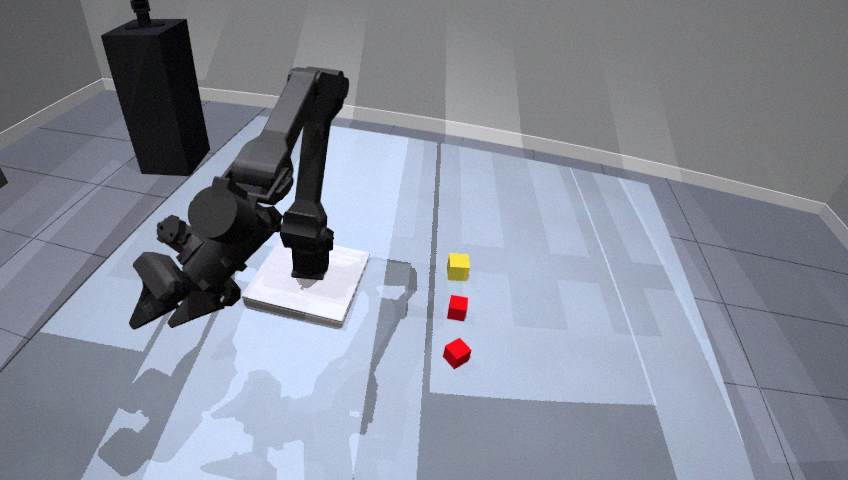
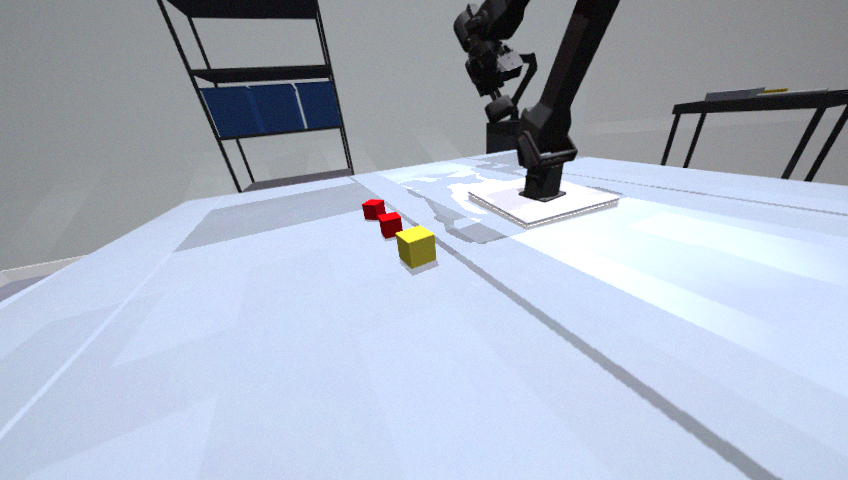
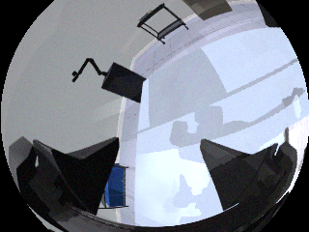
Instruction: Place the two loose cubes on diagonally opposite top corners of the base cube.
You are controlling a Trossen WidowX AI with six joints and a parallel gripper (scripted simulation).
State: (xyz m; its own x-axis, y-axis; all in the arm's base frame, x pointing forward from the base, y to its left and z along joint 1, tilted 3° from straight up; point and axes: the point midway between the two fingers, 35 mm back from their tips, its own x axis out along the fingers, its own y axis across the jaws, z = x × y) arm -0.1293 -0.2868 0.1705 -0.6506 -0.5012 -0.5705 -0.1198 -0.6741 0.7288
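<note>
Now: gripper tip 45 cm short of the yellow base cube, 33 cm to the right of it and 17 cm above it.
</note>
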